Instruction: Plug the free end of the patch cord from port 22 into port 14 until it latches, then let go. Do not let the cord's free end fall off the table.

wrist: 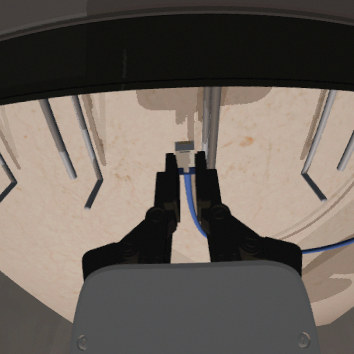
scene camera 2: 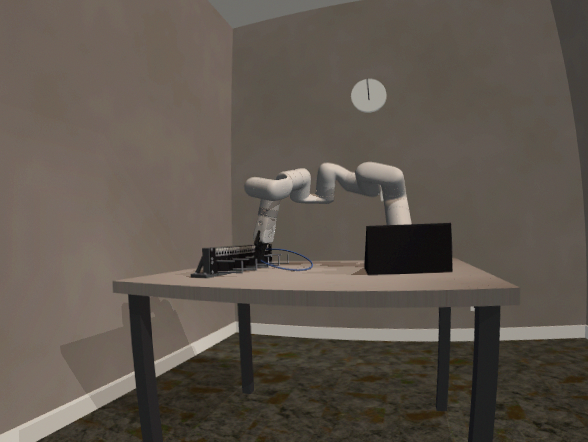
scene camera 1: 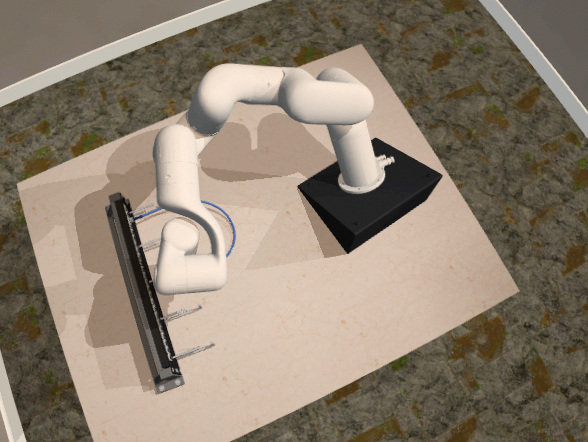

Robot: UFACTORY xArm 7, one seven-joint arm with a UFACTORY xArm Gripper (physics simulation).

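Places are measured from the arm's base along level axes (x ahead, y left, z up), in millimetres.
Where they show: gripper, fingertip midpoint: (wrist: pixel 185 164) (scene camera 2: pixel 258 259); arm's base, link origin: (scene camera 2: pixel 402 248) (scene camera 1: pixel 361 178).
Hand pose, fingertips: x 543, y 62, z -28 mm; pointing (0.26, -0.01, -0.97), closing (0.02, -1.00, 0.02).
Observation:
Each offset is from my fingertips to the top centre of the thing. "pt": to the spot under its first point.
My gripper (scene camera 2: pixel 265 257) (wrist: pixel 185 164) is shut on the clear plug at the cord's free end; the arm hides it in scene camera 1. The plug @(8 mm ahead, 0 mm left, 16 mm up) (wrist: pixel 184 147) sticks out past the fingertips toward the dark face of the patch panel @(50 mm ahead, 18 mm right, 55 mm up) (scene camera 1: pixel 141 290) (scene camera 2: pixel 227 259) (wrist: pixel 175 50), with table showing between them in the wrist view. The blue patch cord (scene camera 1: pixel 234 232) (scene camera 2: pixel 311 261) (wrist: pixel 188 192) trails back from the plug in a loop. Its other end meets the panel near the far end in scene camera 1. Port numbers cannot be read, so port 14 cannot be picked out.
Thin metal cable bars stick out from the panel, such as one bar @(pt 7 mm ahead, 82 mm left, 29 mm down) (scene camera 1: pixel 186 312) (wrist: pixel 89 142) to the left of the gripper in the wrist view. Another bar (wrist: pixel 213 125) lies close to the right fingertip. The black base block (scene camera 1: pixel 370 200) (scene camera 2: pixel 409 250) carries the arm.

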